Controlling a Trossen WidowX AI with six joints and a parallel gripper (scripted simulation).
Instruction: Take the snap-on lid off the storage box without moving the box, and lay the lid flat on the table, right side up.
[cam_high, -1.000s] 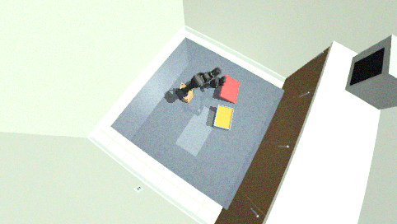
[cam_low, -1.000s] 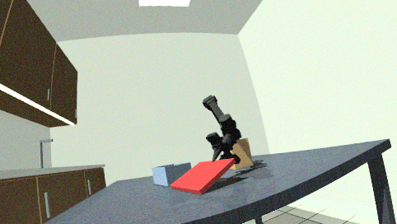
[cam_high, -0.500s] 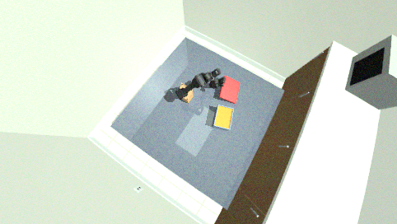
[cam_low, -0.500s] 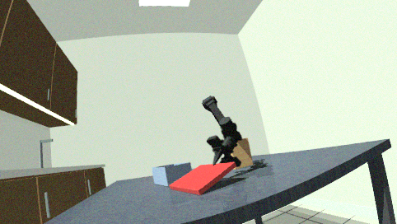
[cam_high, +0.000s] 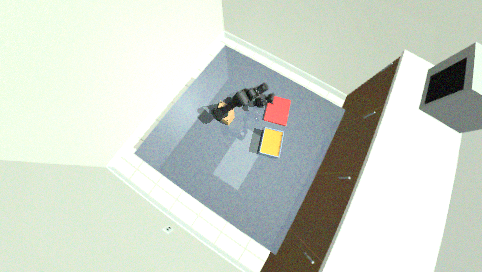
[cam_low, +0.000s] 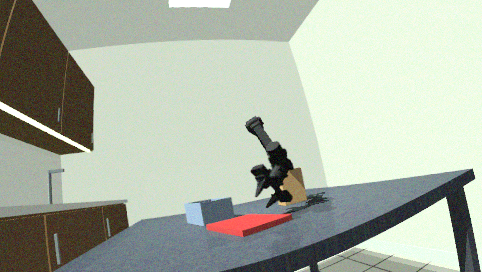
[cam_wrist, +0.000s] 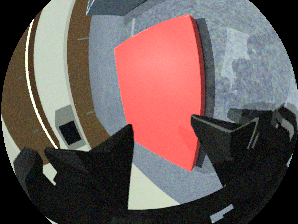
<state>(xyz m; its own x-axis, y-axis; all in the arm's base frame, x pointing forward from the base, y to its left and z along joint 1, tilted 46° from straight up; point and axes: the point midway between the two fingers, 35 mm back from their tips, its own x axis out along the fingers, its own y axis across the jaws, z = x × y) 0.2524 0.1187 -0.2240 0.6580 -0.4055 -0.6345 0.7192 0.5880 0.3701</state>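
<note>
Right now the red lid is 70 mm ahead of my gripper tip, 20 mm to the left of it and 50 mm below it. The rest, counted from my gripper tip: storage box (130 mm ahead, 290 mm to the right, 20 mm below).
</note>
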